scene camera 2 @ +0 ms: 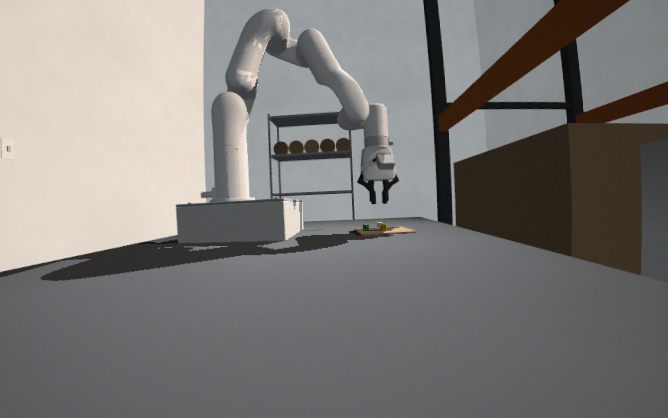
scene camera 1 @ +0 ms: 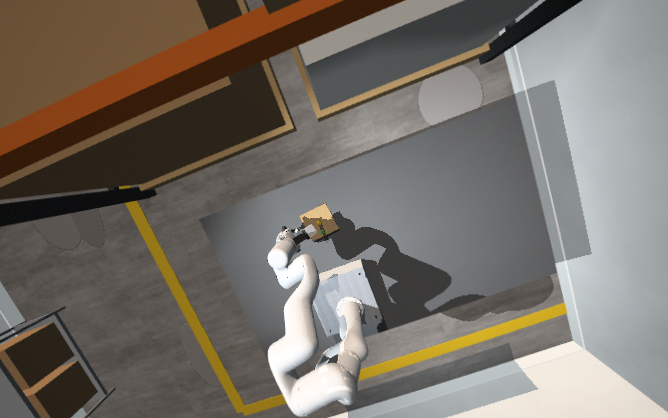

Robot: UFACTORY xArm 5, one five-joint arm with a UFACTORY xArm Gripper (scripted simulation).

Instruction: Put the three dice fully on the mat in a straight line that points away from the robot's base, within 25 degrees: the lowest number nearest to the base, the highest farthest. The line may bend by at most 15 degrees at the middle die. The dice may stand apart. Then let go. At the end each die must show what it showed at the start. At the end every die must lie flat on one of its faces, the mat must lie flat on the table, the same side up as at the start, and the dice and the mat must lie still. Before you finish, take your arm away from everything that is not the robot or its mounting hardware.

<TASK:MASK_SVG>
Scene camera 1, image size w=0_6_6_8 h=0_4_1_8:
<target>tan mat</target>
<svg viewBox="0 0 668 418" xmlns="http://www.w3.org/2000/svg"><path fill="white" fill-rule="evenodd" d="M326 203L299 216L305 228L312 224L316 229L317 233L311 238L313 241L339 229Z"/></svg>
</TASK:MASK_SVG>
